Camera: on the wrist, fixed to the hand. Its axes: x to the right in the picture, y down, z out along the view.
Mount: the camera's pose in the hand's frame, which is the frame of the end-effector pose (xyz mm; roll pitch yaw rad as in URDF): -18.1 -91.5 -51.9 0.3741 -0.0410 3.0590
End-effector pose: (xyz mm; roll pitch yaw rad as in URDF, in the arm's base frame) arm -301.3 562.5 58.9 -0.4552 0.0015 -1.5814
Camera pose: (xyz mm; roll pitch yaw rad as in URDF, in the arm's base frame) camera -406.1 581.7 52.5 0.8278 -0.0021 1.4680
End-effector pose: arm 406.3 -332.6 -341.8 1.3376 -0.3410 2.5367
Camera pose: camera 375.9 -347.2 -443.1 -0.9589 0.2511 -0.5834
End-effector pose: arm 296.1 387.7 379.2 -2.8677 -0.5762 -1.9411
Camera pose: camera 385.4 413.0 432.0 -2.9946 0.6364 1.2855
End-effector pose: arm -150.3 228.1 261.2 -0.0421 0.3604 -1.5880
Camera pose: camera -243.3 263.6 222.7 0.4483 -0.3965 1.4623
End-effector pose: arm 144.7 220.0 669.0 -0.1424 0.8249 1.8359
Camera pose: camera 249.8 206.6 656.2 0.6135 -0.8495 -1.4385
